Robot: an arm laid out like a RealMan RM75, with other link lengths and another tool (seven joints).
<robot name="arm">
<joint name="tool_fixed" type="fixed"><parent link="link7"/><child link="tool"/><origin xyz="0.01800 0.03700 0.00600" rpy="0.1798 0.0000 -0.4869"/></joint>
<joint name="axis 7" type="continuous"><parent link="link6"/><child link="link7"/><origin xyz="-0.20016 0.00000 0.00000" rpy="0.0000 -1.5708 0.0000"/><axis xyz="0 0 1"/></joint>
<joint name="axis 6" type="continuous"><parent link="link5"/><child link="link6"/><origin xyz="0.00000 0.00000 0.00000" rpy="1.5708 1.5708 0.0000"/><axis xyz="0 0 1"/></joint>
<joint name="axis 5" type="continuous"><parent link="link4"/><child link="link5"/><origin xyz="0.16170 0.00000 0.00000" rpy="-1.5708 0.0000 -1.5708"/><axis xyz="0 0 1"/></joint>
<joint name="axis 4" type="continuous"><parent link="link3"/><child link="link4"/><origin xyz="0.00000 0.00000 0.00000" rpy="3.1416 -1.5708 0.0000"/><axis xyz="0 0 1"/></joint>
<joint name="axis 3" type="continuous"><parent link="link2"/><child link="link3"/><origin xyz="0.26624 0.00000 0.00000" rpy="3.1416 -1.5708 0.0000"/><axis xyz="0 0 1"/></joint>
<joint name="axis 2" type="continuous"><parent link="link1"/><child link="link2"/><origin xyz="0.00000 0.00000 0.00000" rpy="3.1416 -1.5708 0.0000"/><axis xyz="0 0 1"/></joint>
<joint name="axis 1" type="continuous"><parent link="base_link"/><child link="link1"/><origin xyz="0.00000 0.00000 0.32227" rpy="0.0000 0.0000 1.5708"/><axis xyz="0 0 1"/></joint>
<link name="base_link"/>
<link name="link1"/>
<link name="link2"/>
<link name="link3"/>
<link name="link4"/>
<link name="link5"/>
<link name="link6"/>
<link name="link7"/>
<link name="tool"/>
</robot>
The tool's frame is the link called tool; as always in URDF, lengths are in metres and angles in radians. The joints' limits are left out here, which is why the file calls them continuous.
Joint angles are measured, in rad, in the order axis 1, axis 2, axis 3, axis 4, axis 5, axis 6, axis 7. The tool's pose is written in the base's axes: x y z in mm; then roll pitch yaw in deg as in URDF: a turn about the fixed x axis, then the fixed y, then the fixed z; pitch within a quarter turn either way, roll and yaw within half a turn. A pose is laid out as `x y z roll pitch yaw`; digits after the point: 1 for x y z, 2 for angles.
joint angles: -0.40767, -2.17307, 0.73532, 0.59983, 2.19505, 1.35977, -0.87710
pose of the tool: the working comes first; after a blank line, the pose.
Where each joint sits with the arm in this pose, in the base's axes (m; each line is computed from the numbers above, not from the rounded line before):
axis 1: 0.0000 0.0000 0.3223
axis 2: 0.0000 0.0000 0.3223
axis 3: -0.2014 0.0870 0.1714
axis 4: -0.2014 0.0870 0.1714
axis 5: -0.3133 0.2020 0.1516
axis 6: -0.3133 0.2020 0.1516
axis 7: -0.2778 0.2632 -0.0356
the tool: -0.3097 0.2442 -0.0543

-309.7 244.2 -54.3 -150.65 8.30 -52.81
